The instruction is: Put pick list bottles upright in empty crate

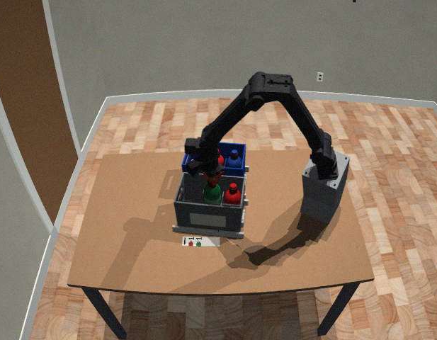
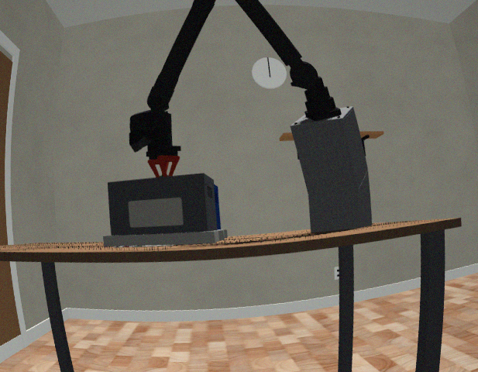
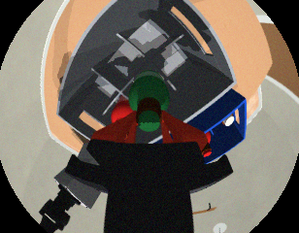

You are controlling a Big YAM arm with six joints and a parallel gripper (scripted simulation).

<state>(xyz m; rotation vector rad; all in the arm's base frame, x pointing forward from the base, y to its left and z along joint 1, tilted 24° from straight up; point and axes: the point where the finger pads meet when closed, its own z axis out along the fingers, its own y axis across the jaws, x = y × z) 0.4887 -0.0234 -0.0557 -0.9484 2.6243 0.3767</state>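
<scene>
Right now the green-labelled bottle is 60 mm below my hand. The rest, counted from my hand: pick list (40 mm ahead, 190 mm to the left, 180 mm below); red-labelled bottle (90 mm behind, 90 mm below); grey crate (40 mm to the left, 100 mm below).
</scene>
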